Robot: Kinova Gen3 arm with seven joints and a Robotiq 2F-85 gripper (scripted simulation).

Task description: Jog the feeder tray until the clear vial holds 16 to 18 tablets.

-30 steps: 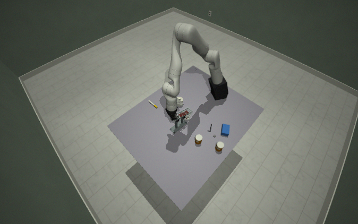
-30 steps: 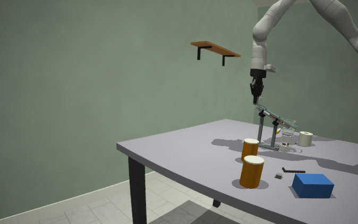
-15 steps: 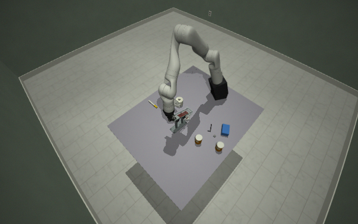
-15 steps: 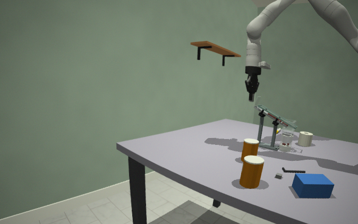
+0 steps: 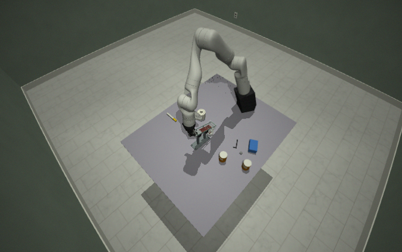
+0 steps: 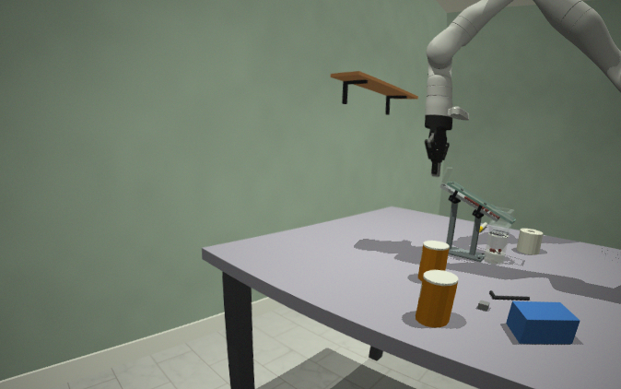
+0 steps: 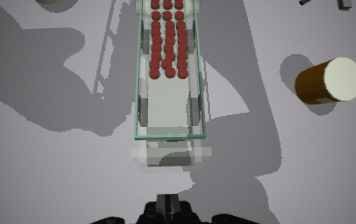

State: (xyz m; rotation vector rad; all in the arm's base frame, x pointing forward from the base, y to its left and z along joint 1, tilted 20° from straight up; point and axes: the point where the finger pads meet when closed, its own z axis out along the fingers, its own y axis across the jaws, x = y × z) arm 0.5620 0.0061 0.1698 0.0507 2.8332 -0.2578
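Right now the feeder tray is 10 cm behind my hand, 1 cm to the left of it and 5 cm below it. Also, from my hand: clear vial 20 cm behind, 1 cm to the left, 17 cm below; then yellow pen 10 cm behind, 32 cm to the right, 20 cm below; then white roll 28 cm behind, 16 cm to the right, 18 cm below.
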